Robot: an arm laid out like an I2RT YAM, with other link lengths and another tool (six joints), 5 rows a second.
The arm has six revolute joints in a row. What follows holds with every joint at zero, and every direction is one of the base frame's. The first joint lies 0.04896 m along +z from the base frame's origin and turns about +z. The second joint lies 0.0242 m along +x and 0.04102 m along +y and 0.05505 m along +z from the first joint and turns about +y. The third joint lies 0.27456 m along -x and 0.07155 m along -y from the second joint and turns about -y. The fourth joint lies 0.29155 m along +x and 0.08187 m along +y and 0.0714 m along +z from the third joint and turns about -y. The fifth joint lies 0.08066 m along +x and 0.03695 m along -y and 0.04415 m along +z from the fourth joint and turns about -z. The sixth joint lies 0.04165 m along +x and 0.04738 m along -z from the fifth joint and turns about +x. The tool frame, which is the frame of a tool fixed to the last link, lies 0.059 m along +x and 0.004 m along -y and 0.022 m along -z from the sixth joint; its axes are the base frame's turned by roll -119.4, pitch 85.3 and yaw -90 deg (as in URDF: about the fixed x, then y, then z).
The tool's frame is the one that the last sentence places.
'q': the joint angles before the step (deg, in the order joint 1, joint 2, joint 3, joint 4, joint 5, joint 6). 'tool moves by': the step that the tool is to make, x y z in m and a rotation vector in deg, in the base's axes. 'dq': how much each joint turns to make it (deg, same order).
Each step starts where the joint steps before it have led.
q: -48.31, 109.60, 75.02, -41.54, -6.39, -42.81
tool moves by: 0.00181, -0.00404, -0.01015, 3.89, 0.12, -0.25
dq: -0.78, 3.31, 2.69, -2.38, -2.53, 0.01
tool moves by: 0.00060, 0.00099, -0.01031, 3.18, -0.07, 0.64
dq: -0.37, 2.16, 1.04, -1.35, -2.27, -0.65
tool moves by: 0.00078, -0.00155, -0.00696, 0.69, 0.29, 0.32
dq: -0.11, 1.34, 0.50, 0.05, -0.29, -0.40
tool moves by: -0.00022, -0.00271, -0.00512, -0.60, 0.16, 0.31
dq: -0.13, 0.61, -0.19, 1.05, 0.45, -0.52
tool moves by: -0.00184, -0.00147, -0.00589, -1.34, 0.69, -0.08
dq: 0.02, 0.17, -1.01, 1.74, 1.39, -0.10
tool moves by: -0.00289, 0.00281, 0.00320, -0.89, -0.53, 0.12
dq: -0.01, -1.63, -1.74, 1.10, 0.15, -0.16
